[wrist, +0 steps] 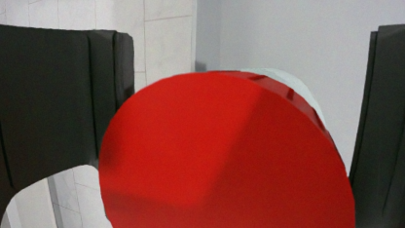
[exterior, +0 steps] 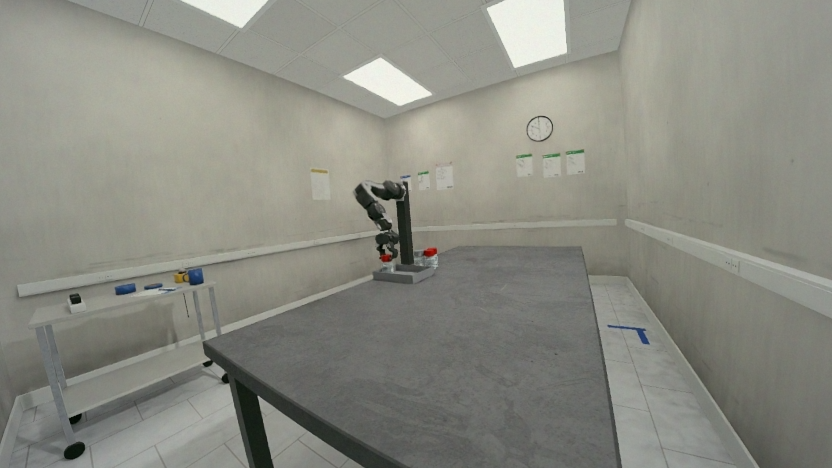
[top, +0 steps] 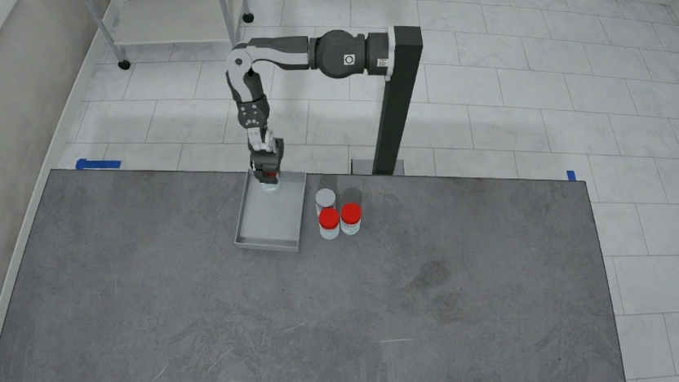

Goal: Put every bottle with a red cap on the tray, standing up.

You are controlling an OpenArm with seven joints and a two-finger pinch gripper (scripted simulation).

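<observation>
Right now the grey tray is 90 mm ahead of my hand and 80 mm below it. From my hand the other things lie so: grey-capped bottle 90 mm ahead, 160 mm to the left, 50 mm below.
</observation>
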